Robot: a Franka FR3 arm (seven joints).
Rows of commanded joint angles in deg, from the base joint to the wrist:
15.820, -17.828, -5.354, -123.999, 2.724, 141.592, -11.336
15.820, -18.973, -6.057, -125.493, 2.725, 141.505, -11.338
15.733, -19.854, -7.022, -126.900, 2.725, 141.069, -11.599
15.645, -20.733, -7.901, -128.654, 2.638, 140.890, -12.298
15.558, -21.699, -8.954, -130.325, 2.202, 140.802, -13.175
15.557, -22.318, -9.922, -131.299, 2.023, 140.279, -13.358
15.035, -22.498, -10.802, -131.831, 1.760, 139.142, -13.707
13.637, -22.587, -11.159, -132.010, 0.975, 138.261, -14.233
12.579, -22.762, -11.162, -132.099, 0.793, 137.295, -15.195
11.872, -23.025, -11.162, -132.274, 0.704, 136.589, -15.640
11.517, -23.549, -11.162, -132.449, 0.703, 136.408, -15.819
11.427, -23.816, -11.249, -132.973, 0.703, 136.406, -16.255
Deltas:
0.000, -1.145, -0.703, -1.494, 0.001, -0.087, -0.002
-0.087, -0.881, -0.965, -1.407, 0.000, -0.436, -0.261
-0.088, -0.879, -0.879, -1.754, -0.087, -0.179, -0.699
-0.087, -0.966, -1.053, -1.671, -0.436, -0.088, -0.877
-0.001, -0.619, -0.968, -0.974, -0.179, -0.523, -0.183
-0.522, -0.180, -0.880, -0.532, -0.263, -1.137, -0.349
-1.398, -0.089, -0.357, -0.179, -0.785, -0.881, -0.526
-1.058, -0.175, -0.003, -0.089, -0.182, -0.966, -0.962
-0.707, -0.263, 0.000, -0.175, -0.089, -0.706, -0.445
-0.355, -0.524, 0.000, -0.175, -0.001, -0.181, -0.179
-0.090, -0.267, -0.087, -0.524, 0.000, -0.002, -0.436

